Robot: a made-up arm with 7 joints.
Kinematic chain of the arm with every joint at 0, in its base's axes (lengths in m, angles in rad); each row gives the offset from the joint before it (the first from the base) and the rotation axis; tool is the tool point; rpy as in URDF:
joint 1: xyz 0 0 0 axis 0.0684 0.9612 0.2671
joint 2: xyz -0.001 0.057 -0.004 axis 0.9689 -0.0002 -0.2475
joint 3: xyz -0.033 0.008 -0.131 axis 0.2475 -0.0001 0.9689
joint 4: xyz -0.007 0 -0.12 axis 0.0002 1 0
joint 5: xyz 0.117 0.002 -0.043 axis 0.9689 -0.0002 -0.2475
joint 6: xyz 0.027 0 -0.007 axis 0.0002 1 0
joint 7: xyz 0.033 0 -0.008 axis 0.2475 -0.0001 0.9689
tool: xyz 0 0 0 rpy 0 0.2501 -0.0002
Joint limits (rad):
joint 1: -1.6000..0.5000
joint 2: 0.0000..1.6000
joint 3: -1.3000..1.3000
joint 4: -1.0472..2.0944
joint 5: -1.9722..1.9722
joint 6: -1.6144..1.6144
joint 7: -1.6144..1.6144
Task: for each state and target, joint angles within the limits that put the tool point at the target. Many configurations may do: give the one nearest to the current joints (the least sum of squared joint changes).
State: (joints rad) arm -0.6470 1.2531 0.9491 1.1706 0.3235 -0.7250 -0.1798
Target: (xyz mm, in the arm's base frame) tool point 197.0 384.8 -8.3
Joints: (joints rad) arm -0.5867 1.0552 0.8329 0.5535 0.3111 -0.9543 -0.1798
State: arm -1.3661 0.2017 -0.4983 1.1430 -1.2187 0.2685 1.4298
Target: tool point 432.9 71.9 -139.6
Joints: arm -1.3255 0.3710 -0.4764 1.1994 -1.2152 0.2604 1.4298
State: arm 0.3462 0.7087 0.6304 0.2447 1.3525 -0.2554 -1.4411
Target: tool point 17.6 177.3 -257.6
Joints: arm 0.4521 0.3066 0.2295 -0.3323 1.3192 -0.3641 -1.4411
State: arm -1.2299 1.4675 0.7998 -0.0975 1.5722 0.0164 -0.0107
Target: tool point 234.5 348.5 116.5
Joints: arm -1.0971 1.1053 0.6736 0.3382 1.5734 -0.0046 -0.0107
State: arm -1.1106 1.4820 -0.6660 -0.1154 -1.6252 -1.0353 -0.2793
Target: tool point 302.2 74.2 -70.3
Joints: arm -1.0689 0.8813 -0.9477 -0.2475 -1.6092 -0.9591 -0.2793
